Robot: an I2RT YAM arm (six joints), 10 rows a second.
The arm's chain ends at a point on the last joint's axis. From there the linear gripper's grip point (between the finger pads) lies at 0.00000 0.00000 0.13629 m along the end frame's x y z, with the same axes.
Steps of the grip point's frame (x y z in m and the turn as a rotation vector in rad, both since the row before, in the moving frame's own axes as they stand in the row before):
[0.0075, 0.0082, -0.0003, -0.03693, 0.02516, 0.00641]
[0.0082, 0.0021, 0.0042, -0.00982, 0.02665, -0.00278]
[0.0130, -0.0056, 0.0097, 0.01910, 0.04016, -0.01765]
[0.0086, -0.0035, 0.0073, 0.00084, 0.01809, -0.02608]
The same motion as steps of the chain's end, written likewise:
[0.0041, 0.0032, -0.0002, -0.03693, 0.02516, 0.00641]
[0.0046, 0.0008, 0.0043, -0.00982, 0.02665, -0.00278]
[0.0076, -0.0029, 0.0098, 0.01910, 0.04016, -0.01765]
[0.0061, -0.0034, 0.0073, 0.00084, 0.01809, -0.02608]

